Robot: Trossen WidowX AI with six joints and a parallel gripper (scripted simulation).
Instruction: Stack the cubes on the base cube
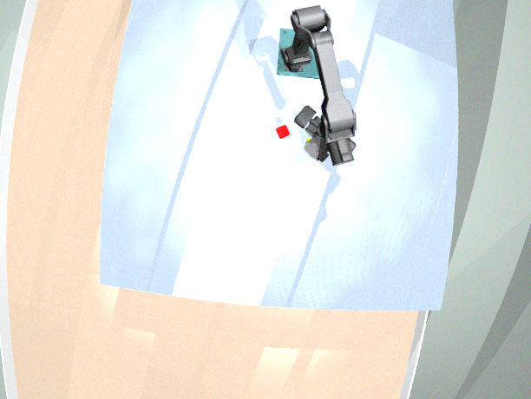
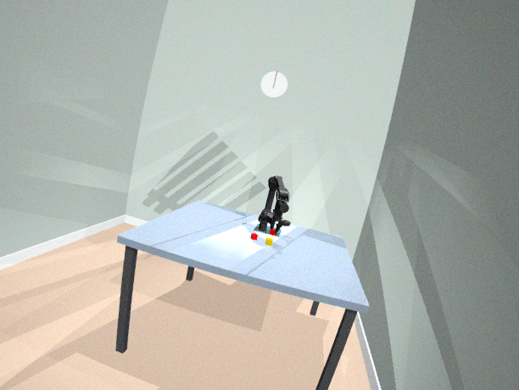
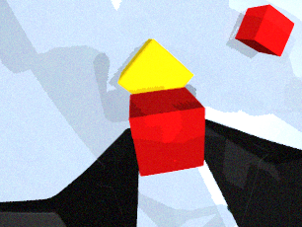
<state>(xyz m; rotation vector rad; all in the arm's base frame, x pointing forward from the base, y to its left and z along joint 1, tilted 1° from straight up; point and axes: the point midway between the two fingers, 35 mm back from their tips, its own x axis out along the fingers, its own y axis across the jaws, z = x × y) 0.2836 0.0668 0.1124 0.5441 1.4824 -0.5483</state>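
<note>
My gripper tip is 10 mm short of the yellow cube, 10 mm to the left of it and 60 mm above it.
</note>
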